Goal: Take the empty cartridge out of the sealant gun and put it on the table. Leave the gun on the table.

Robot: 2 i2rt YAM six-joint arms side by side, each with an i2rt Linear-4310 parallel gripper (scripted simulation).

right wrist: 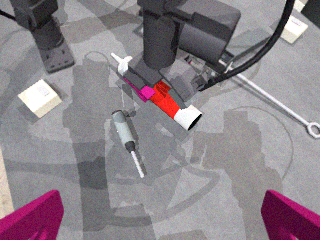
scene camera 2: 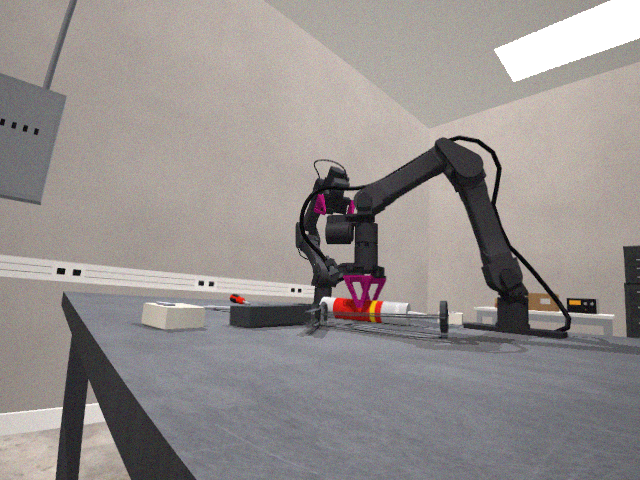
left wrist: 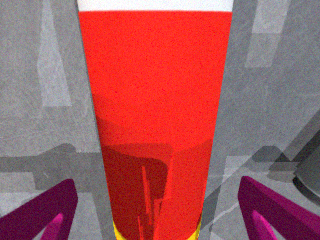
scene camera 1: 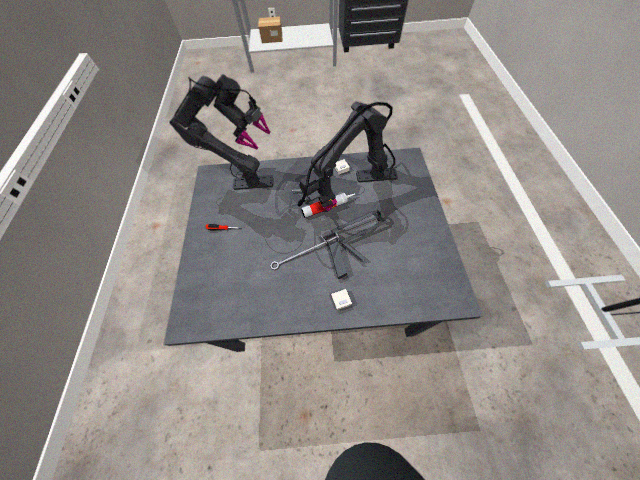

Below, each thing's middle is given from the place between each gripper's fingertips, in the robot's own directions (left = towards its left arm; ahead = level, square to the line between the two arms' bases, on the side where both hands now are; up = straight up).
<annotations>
My left gripper is now 2 cm to the right of the cartridge (left wrist: 156, 80), 2 cm above it and 1 cm past it.
My right gripper (scene camera 1: 263, 140) is now 290 mm above the cartridge, 250 mm to the right of it and 110 mm short of it.
</annotations>
